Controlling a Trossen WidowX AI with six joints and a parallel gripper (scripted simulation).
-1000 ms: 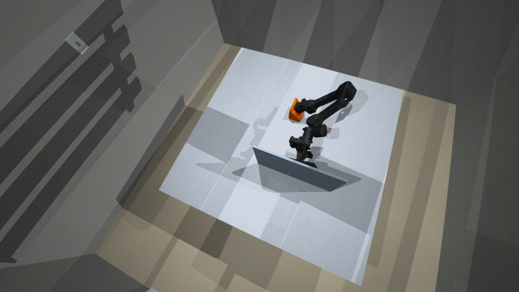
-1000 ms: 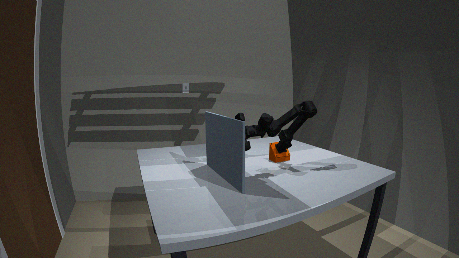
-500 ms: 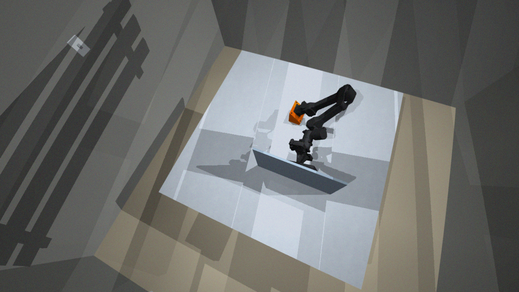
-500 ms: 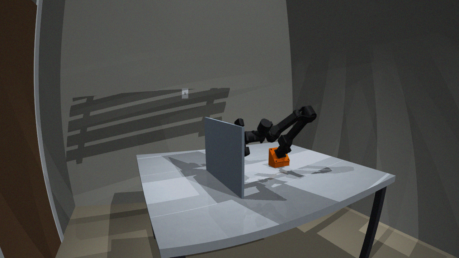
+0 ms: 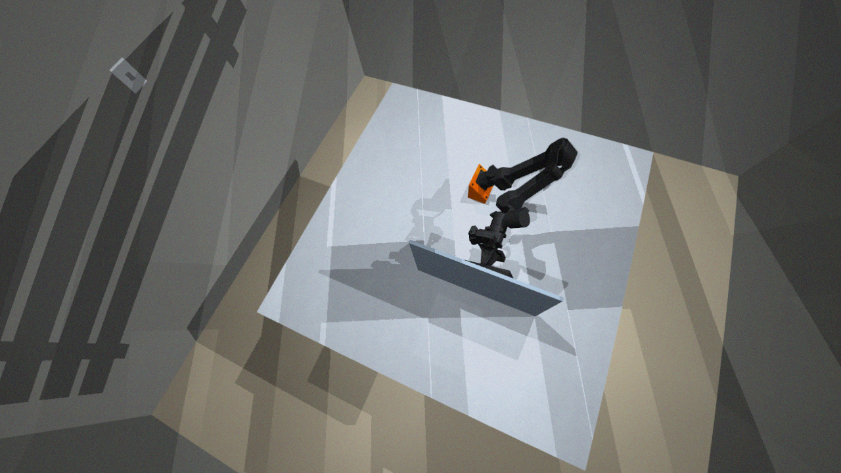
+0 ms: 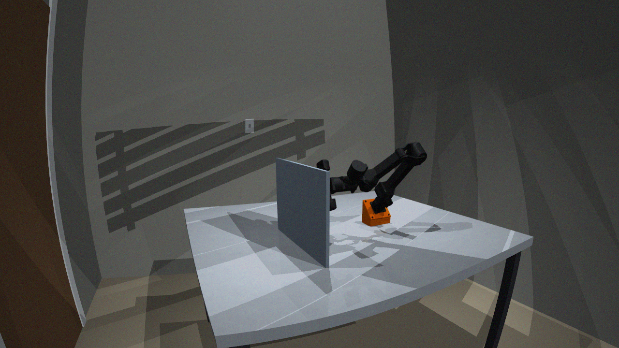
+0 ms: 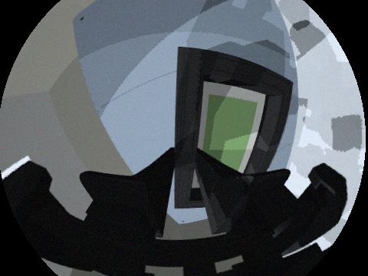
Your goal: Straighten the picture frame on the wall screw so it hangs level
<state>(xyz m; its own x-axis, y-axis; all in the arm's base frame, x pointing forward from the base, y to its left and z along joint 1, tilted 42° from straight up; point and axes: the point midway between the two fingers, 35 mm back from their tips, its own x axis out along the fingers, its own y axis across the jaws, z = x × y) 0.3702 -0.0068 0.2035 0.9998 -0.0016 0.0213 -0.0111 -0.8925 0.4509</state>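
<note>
The picture frame lies 20 mm to the left of my gripper tip and 50 mm below it. Also, from my gripper tip: grey wall panel (20 mm ahead, 70 mm below).
</note>
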